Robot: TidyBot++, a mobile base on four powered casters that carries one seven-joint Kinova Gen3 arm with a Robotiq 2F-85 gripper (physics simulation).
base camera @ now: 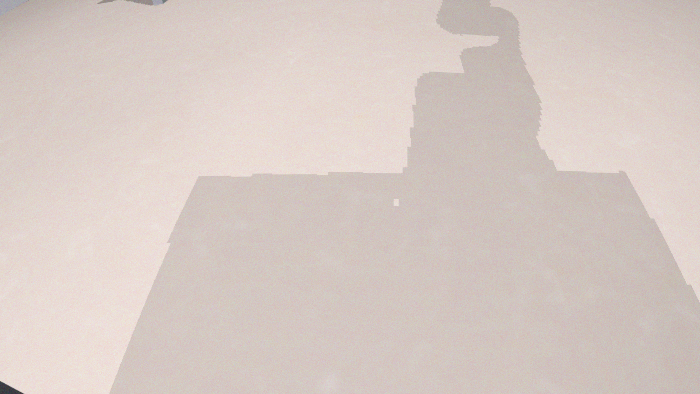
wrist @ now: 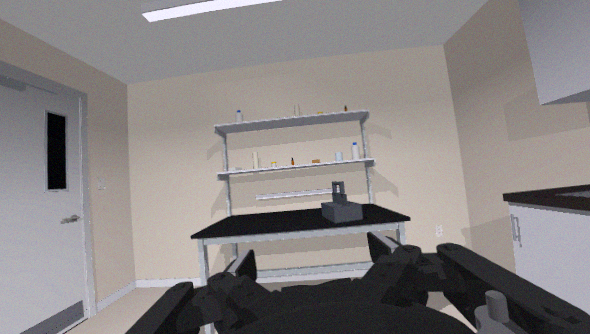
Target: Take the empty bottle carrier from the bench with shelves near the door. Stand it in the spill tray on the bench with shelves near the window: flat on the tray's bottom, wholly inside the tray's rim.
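Frame: origin at the arm's base, x back, y right, z up, level; metres.
Seen in the pictures: gripper, between the fingertips: [wrist: 311,253].
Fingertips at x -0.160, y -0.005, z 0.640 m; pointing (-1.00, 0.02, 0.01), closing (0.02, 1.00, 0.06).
A point is followed by its place in that frame.
The grey bottle carrier [wrist: 342,212] {x -1.401, y 0.288, z 0.433 m} with its upright handle stands on the black top of the bench with shelves [wrist: 280,223] {x -1.545, y -0.163, z 0.366 m} near the door, right of the bench's middle in the wrist view. My gripper [wrist: 311,253] {x -0.160, y -0.005, z 0.640 m} is open, with no object between its fingertips, and it is well short of the bench. The spill tray and the bench near the window do not show in either view.
The door [wrist: 35,200] {x -1.411, y -2.016, z 0.707 m} is at the left in the wrist view. Two shelves with small bottles and jars rise above the bench. A dark-topped counter [wrist: 545,240] {x -0.867, y 1.091, z 0.310 m} stands at the right, below a wall cabinet [wrist: 560,50] {x -0.895, y 1.386, z 1.216 m}. The base camera shows pale floor [base camera: 250,100] {x -0.694, y -0.206, z -0.396 m} with the robot's shadow.
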